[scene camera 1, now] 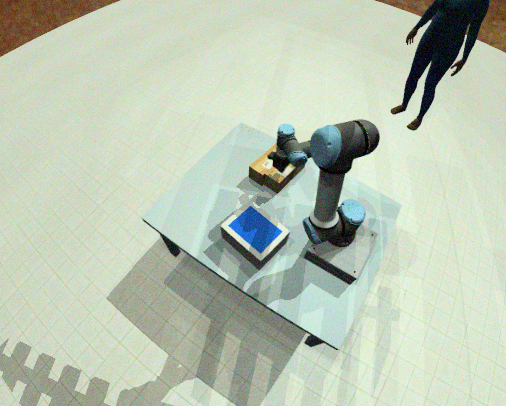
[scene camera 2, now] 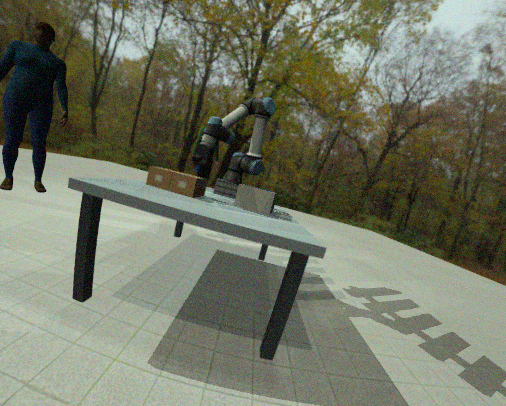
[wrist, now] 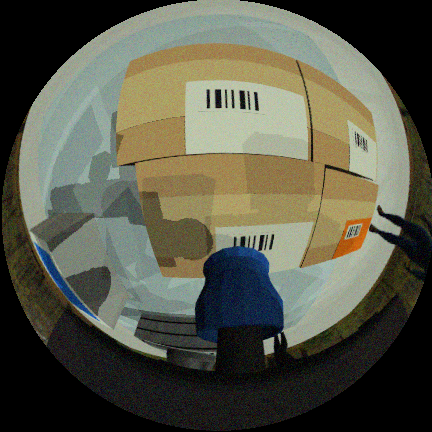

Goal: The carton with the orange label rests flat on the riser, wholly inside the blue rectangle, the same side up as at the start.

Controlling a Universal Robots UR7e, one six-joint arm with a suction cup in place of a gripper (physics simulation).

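Frame: origin at the arm's base, x ahead, y left, z up, level; centimetres.
Where they show: end effector, tool point: (scene camera 2: 197, 171) (wrist: 235, 272); arm's base, origin of the base link: (scene camera 2: 231, 182) (wrist: 190, 353).
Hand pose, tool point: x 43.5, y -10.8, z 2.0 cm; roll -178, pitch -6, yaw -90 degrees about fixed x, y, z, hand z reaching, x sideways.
Observation:
Things, the pixels of their top centre, and the offset from my tool point. Level surfaces: height alone.
- carton with the orange label, middle of its top: (wrist: 352, 221) dx +0.8, dy -14.1, dz -2.8 cm
- grey riser, middle of its top: (wrist: 60, 284) (scene camera 1: 255, 228) (scene camera 2: 260, 188) dx -11.6, dy +35.7, dz -0.5 cm
- blue rectangle, middle of its top: (wrist: 60, 284) (scene camera 1: 255, 228) dx -11.6, dy +35.7, dz -0.5 cm
- large carton, middle of its top: (wrist: 212, 81) (scene camera 2: 188, 175) (scene camera 1: 263, 163) dx +10.9, dy +0.8, dz -2.8 cm
- smaller white-labelled carton, middle of its top: (wrist: 355, 126) (scene camera 2: 166, 169) dx +10.7, dy -12.8, dz -2.8 cm
- pale table, its level: dz -12.4 cm
The carton with the orange label (wrist: 320, 235) lies flat on the table at the right end of the lower row of cartons in the wrist view, touching its neighbours. The arm mostly hides it in scene camera 1. My blue suction cup (wrist: 237, 260) (scene camera 2: 201, 172) is low over the cartons, nearest the larger white-labelled one (wrist: 260, 175) beside the orange-labelled carton. It holds nothing, and its exact gap is unclear. The grey riser (scene camera 1: 242, 243) (scene camera 2: 255, 199) (wrist: 75, 245) stands apart from the cartons, with the blue rectangle (scene camera 1: 265, 230) (wrist: 60, 282) on its top.
Another large carton (wrist: 150, 105) and a smaller white-labelled carton (wrist: 330, 120) form the adjoining row. The robot's base plate (scene camera 1: 330, 260) lies beside the riser on the pale table (scene camera 1: 200, 185). A person (scene camera 1: 440, 55) (scene camera 2: 32, 95) stands on the floor beyond the table.

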